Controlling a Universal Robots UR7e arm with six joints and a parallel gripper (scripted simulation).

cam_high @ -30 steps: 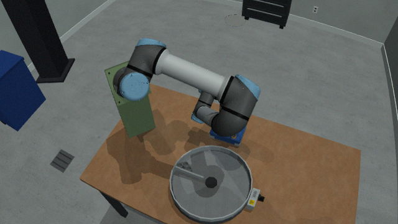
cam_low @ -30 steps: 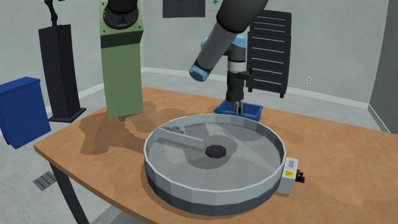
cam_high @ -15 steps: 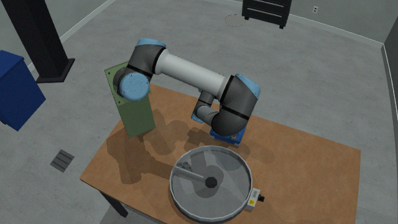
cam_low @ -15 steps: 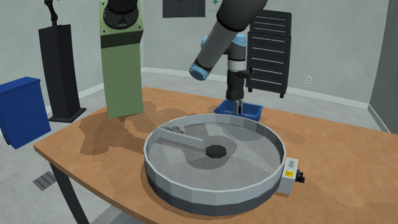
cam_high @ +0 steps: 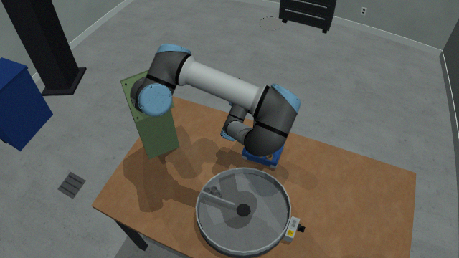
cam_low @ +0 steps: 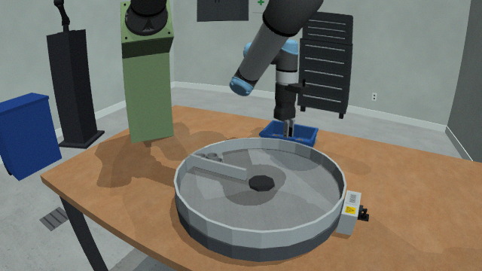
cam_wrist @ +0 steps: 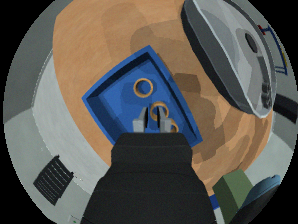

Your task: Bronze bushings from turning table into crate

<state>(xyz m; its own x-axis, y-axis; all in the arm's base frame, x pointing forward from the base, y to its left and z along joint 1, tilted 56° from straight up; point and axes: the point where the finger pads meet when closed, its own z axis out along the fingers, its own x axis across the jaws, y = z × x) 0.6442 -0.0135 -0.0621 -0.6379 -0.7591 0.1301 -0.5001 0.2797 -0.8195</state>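
Right now the blue crate is 30 mm below my hand, 20 mm to the left of it and 10 mm ahead of it. Also, from my hand: grey turning table: 340 mm to the right, 90 mm behind.
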